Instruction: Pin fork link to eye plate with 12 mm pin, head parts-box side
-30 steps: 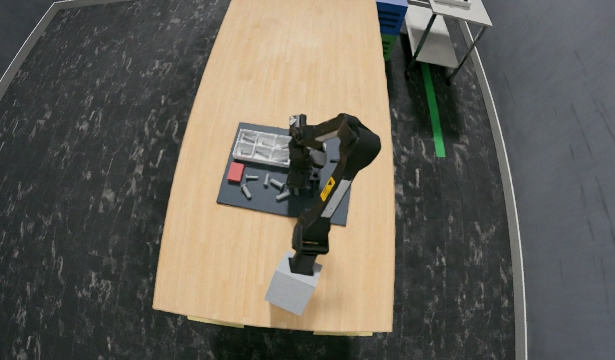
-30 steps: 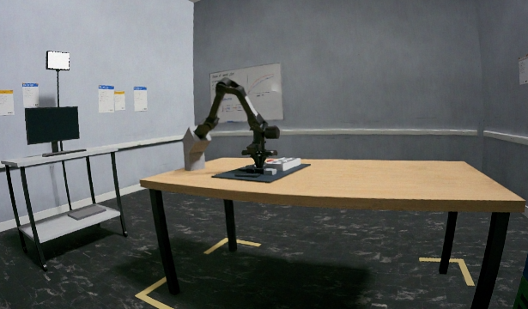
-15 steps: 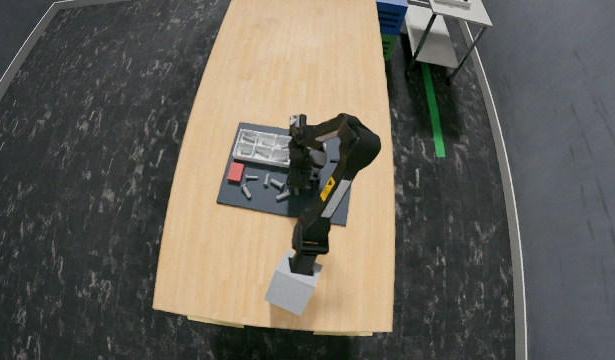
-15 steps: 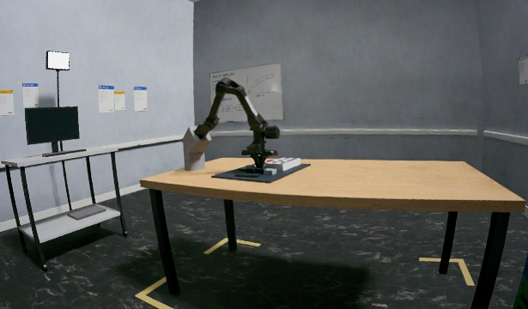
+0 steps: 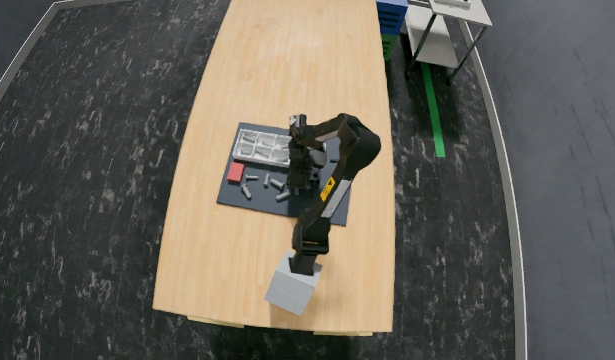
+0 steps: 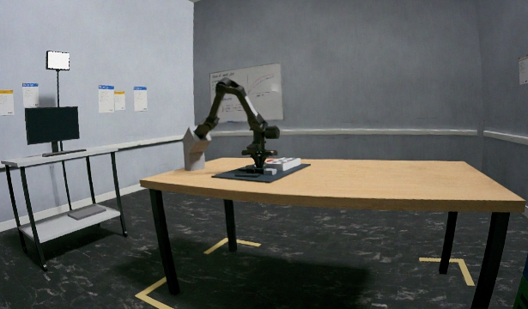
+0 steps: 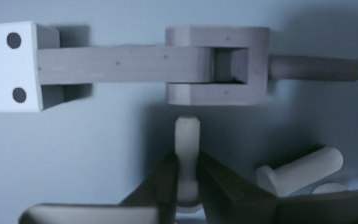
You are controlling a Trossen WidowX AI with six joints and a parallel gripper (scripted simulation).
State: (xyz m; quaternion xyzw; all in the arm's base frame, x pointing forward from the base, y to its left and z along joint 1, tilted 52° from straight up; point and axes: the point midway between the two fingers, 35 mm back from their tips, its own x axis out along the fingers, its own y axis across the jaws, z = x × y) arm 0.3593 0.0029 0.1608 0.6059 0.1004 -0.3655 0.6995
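Now: the eye plate 10 mm behind my hand, 50 mm to the right of it and 30 mm below it. Also, from my hand: long dark bar 10 mm behind, 130 mm to the right, 40 mm below; then pin 60 mm behind, 30 mm to the left, 30 mm below; then dark mat 20 mm ahead, 40 mm to the left, 50 mm below.
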